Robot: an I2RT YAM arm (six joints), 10 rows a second.
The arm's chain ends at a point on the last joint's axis. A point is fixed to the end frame.
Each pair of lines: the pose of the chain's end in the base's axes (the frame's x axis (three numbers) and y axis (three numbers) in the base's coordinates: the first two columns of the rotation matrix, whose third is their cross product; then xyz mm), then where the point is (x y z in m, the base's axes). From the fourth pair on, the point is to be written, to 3 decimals.
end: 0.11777 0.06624 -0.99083 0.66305 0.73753 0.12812 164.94 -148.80 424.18
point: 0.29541 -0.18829 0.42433
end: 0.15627 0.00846 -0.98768 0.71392 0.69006 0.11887 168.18 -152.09 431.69
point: 0.29508 -0.20139 0.43859
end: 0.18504 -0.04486 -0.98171 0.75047 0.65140 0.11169 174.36 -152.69 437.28
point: 0.29781 -0.20903 0.45029
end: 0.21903 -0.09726 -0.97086 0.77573 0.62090 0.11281 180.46 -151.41 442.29
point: 0.301 -0.213 0.463
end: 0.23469 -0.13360 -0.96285 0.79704 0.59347 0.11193 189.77 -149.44 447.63
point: 0.307 -0.215 0.472
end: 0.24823 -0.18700 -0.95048 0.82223 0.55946 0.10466 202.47 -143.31 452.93
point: 0.316 -0.213 0.483
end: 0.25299 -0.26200 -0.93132 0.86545 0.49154 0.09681 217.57 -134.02 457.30
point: 0.324 -0.211 0.494
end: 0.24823 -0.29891 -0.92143 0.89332 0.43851 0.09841 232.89 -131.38 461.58
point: 0.333 -0.214 0.502
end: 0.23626 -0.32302 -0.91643 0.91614 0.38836 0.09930 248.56 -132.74 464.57
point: 0.344 -0.221 0.506
